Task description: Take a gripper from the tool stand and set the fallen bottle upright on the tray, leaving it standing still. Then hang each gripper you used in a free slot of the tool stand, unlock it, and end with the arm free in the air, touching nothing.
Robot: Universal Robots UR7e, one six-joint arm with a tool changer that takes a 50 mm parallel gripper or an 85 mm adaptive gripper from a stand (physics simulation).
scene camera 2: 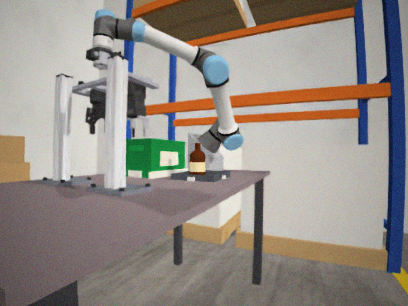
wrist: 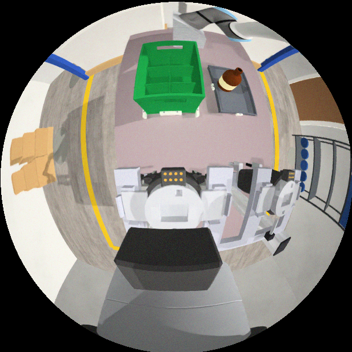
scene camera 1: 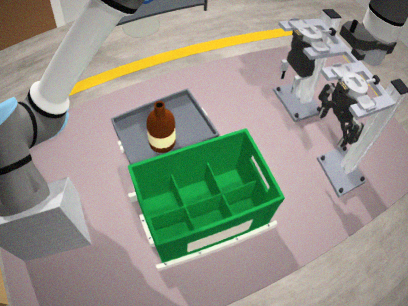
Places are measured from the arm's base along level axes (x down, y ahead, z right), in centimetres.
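Where they show: hand, its tool point: (scene camera 2: 101,66); arm's base, origin of its link: (scene camera 2: 207,145) (scene camera 1: 23,202).
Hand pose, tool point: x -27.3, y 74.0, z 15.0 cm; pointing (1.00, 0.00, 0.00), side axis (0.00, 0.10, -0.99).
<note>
Things, the pixels of their top centre, and the offset from my tool point.
- brown bottle, centre of its top: (scene camera 1: 159,104) (scene camera 2: 197,143) dx +28.1, dy -33.7, dz -25.9 cm
- grey tray, centre of its top: (scene camera 1: 162,125) (scene camera 2: 203,172) dx +41.5, dy -32.0, dz -29.5 cm
- green six-compartment crate, centre of its top: (scene camera 1: 205,182) (scene camera 2: 155,140) dx +26.5, dy -33.9, dz -2.0 cm
The brown bottle (scene camera 1: 161,127) (scene camera 2: 198,161) (wrist: 230,81) stands upright on the grey tray (scene camera 1: 192,112) (scene camera 2: 215,176) (wrist: 235,104). The adaptive gripper (scene camera 1: 339,125) (wrist: 173,177) hangs in a slot of the tool stand (scene camera 1: 367,135) (scene camera 2: 116,130), its fingers spread open with no object between them. The parallel gripper (scene camera 1: 291,76) hangs in the other slot; its finger gap is too small to judge. The arm's bare tool end (scene camera 1: 367,42) (scene camera 2: 100,59) is above the adaptive gripper's round top plate, with a visible gap, and carries no gripper.
A green six-compartment crate (scene camera 1: 205,197) (scene camera 2: 155,155) (wrist: 170,95) stands beside the tray. The stand's posts rise close beside the arm's tool end. The arm reaches high over the table from its base (scene camera 1: 45,220). A blue and orange rack (scene camera 2: 300,97) stands behind.
</note>
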